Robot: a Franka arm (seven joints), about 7 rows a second.
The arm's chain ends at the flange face. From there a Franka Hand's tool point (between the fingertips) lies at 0.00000 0.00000 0.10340 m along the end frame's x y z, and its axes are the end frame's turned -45 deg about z.
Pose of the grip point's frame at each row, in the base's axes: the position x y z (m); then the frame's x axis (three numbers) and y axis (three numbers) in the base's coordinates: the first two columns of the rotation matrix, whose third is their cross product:
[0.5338, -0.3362, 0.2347, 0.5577, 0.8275, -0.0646, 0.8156, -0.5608, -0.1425]
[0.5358, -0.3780, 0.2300, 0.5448, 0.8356, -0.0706, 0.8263, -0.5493, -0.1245]
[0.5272, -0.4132, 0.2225, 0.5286, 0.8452, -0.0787, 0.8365, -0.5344, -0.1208]
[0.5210, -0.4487, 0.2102, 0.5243, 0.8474, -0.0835, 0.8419, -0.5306, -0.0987]
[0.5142, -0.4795, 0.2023, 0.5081, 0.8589, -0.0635, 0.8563, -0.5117, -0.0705]
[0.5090, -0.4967, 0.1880, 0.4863, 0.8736, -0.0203, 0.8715, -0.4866, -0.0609]
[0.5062, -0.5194, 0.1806, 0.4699, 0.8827, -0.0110, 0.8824, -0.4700, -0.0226]
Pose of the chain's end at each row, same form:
[0.5497, -0.3390, 0.3368, 0.9711, 0.1886, -0.1464, 0.1824, -0.9817, -0.0551]
[0.5506, -0.3790, 0.3323, 0.9695, 0.2024, -0.1380, 0.1991, -0.9793, -0.0381]
[0.5421, -0.4130, 0.3248, 0.9653, 0.2198, -0.1411, 0.2177, -0.9755, -0.0298]
[0.5342, -0.4468, 0.3127, 0.9660, 0.2240, -0.1288, 0.2246, -0.9744, -0.0107]
[0.5238, -0.4776, 0.3052, 0.9648, 0.2455, -0.0948, 0.2462, -0.9692, -0.0049]
[0.5155, -0.4979, 0.2912, 0.9601, 0.2737, -0.0574, 0.2724, -0.9618, -0.0287]
[0.5088, -0.5195, 0.2840, 0.9562, 0.2918, -0.0238, 0.2917, -0.9565, -0.0082]

